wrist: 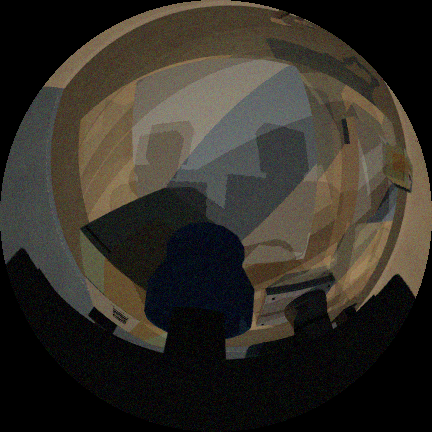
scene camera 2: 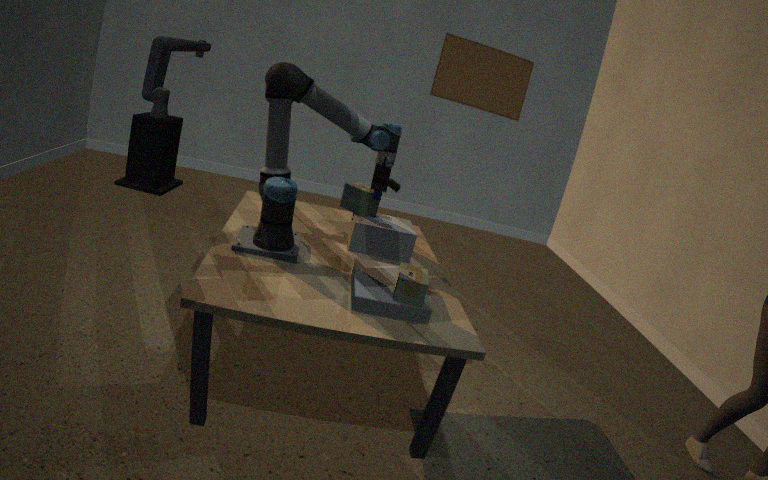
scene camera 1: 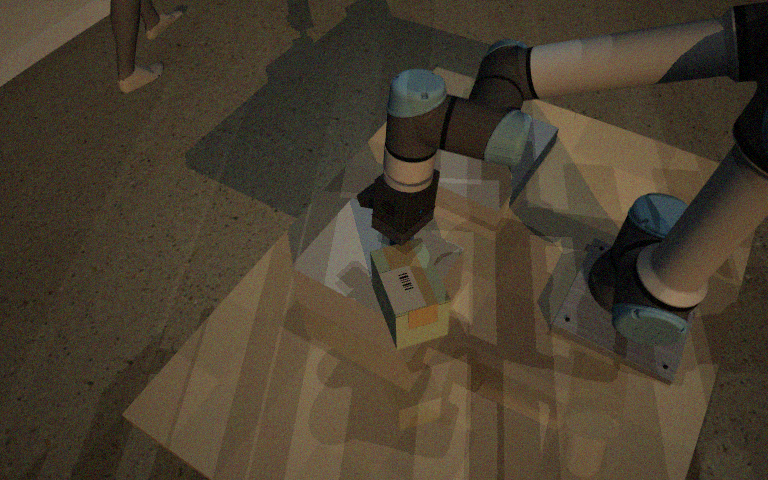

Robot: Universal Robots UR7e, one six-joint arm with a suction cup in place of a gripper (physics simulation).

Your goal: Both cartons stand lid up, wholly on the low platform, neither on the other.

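Places are measured from the arm's base along level axes (x ahead, y left, z up), in metres.
Where they show: hand at its tool point: (wrist: 203, 258) (scene camera 2: 376, 198); arm's base at its link origin: (wrist: 304, 303) (scene camera 2: 273, 243).
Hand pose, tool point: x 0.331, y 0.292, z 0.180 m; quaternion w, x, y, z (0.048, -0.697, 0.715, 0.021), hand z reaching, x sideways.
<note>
Each offset is from my tool point to the top centre of the thing. Level surfaces: height alone.
My suction cup (scene camera 1: 399, 243) (scene camera 2: 377, 195) (wrist: 200, 280) is on a green carton @(0.061 m back, 0.056 m left, 0.021 m up) (scene camera 1: 412, 291) (scene camera 2: 358, 199) (wrist: 95, 260), at one end of it. This carton's taped, barcoded face is up. It is over the high grey block @(0.054 m ahead, 0.001 m right, 0.083 m down) (scene camera 1: 322, 254) (scene camera 2: 382, 240) (wrist: 220, 95), jutting past one edge; whether its underside touches the block is unclear. The other carton @(0.153 m ahead, 0.513 m right, 0.078 m down) (scene camera 2: 411, 285) (wrist: 398, 167) stands upright on the low platform @(0.097 m ahead, 0.438 m right, 0.155 m down) (scene camera 2: 385, 305) (scene camera 1: 544, 131), near its right side in scene camera 2, with tape and a small mark on top. It does not show in scene camera 1.
The arm's base plate (scene camera 1: 640, 356) (scene camera 2: 243, 247) is bolted to the wooden table @(0.203 m down) (scene camera 1: 169, 413) (scene camera 2: 249, 302). The high block stands between the held carton and the low platform in scene camera 2. A person's legs (scene camera 1: 125, 45) show beyond the table. Another robot (scene camera 2: 154, 147) stands at the back.
</note>
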